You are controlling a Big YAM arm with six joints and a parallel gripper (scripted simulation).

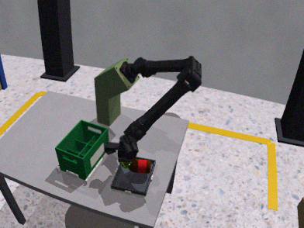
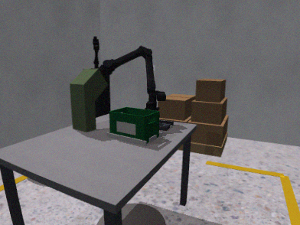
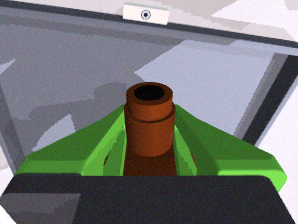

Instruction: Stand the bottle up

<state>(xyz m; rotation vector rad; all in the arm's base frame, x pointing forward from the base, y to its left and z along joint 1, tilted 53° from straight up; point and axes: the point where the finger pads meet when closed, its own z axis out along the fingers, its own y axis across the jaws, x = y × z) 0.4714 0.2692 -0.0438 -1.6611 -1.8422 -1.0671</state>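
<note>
My gripper is now 5 cm to the right of the brown bottle and 1 cm past it. The rest, counted from my hand: green crate 26 cm to the right, 2 cm above, 1 cm behind; dark tray 5 cm to the left, 5 cm below, 1 cm ahead.
</note>
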